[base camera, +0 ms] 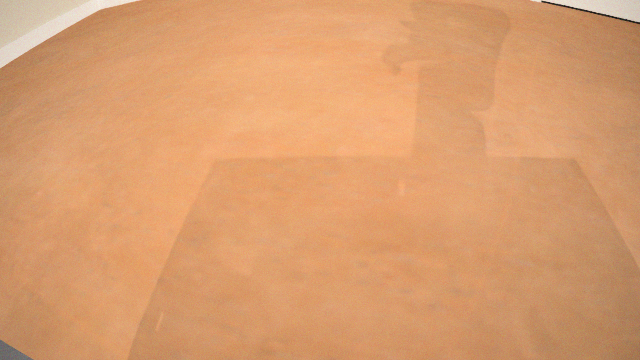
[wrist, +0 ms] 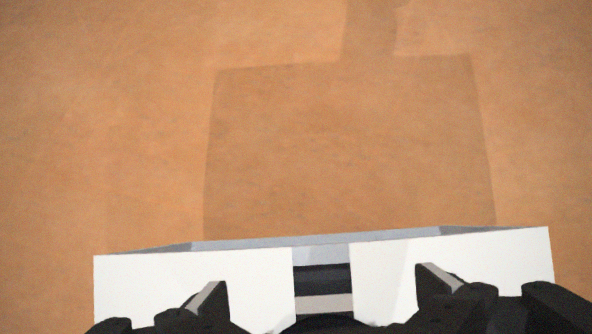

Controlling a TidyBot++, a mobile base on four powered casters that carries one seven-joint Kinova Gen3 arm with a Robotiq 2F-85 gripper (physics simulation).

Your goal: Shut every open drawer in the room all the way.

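Frame: origin at the arm's base, x back, y right, z up, level; centimetres.
Seen in the pictures: gripper, fingertip midpoint: point(wrist: 321, 294).
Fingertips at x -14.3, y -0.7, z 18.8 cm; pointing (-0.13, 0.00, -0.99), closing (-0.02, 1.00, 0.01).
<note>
A point is followed by its place in that frame.
No drawer shows in the base camera view or in the wrist view. My gripper point(wrist: 321, 294) {z 18.8, x -14.3, y -0.7 cm} is open, with its two dark fingers wide apart at the bottom of the wrist view and no object between them. It hangs over the white front part of my own base point(wrist: 145, 280) {z -1.4, x -12.3, y -18.9 cm}, which has a grey rim. The gripper does not show in the base camera view.
Orange-brown floor point(base camera: 310, 100) {z -39.6, x -70.3, y -7.0 cm} point(wrist: 100, 150) {z -39.7, x -36.9, y -49.1 cm} bears the shadow of my base and arm. A pale wall with a white baseboard point(base camera: 45, 34) {z -36.5, x -176.0, y -174.4 cm} runs across the top left. A white panel point(base camera: 605, 7) {z -35.1, x -171.0, y 135.0 cm} with a dark line under it shows at the top right.
</note>
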